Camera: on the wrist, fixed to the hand. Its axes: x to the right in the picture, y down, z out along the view.
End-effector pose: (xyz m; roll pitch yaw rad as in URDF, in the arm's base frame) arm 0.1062 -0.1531 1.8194 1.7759 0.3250 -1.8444
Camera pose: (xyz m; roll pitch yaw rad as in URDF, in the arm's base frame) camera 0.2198 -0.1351 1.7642 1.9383 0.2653 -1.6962
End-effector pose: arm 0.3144 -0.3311 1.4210 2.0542 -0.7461 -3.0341
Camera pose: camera 0.3230 -0.4499 1.3754 2.0443 -0.8320 -2.8525
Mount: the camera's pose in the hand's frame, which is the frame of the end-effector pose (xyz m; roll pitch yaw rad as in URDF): -0.0279 -0.0875 -0.0885 0.1212 0.1516 0.0264
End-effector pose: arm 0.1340 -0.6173 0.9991 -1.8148 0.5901 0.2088
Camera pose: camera 0.1826 -0.6732 1.1029 -1.7960 0.5711 0.0261
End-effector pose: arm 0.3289 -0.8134 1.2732 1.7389 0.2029 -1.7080
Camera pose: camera 0.4355 -0.7860 1.2088 1.8839 0.1497 -1.5613
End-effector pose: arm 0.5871 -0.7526 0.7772 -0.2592 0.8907 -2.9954
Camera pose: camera 0.6374 -0.6368 0.7592 -0.1621 1.0438 -3.0222
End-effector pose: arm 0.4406 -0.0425 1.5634 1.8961 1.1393 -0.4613
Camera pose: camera 0.4355 0.0849 1.5659 2.2593 1.0493 -0.1874
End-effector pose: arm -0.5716 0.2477 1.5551 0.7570 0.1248 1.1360
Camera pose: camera -0.5872 0.2074 1.4351 0.8976 0.2158 1.2619
